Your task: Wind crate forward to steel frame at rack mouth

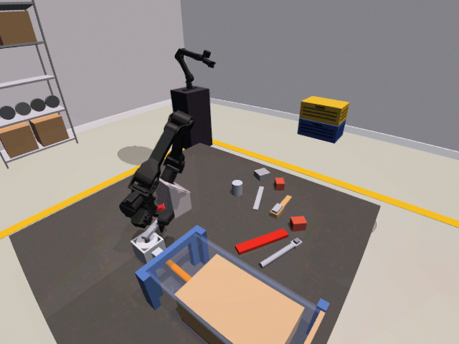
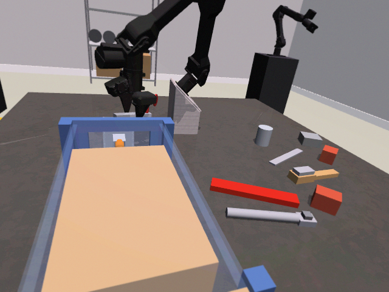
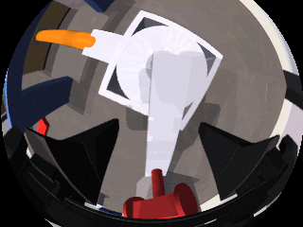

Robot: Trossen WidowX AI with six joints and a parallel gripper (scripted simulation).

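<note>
Right now the winch handle is 10 mm behind my gripper tip, 10 mm to the left of it and 20 mm above it. The rest, counted from my gripper tip: white winch 10 mm ahead, 50 mm to the right, 60 mm below; then clear-panelled cubby 430 mm ahead, 20 mm above; then red knob 30 mm behind, 50 mm to the left, 40 mm above.
</note>
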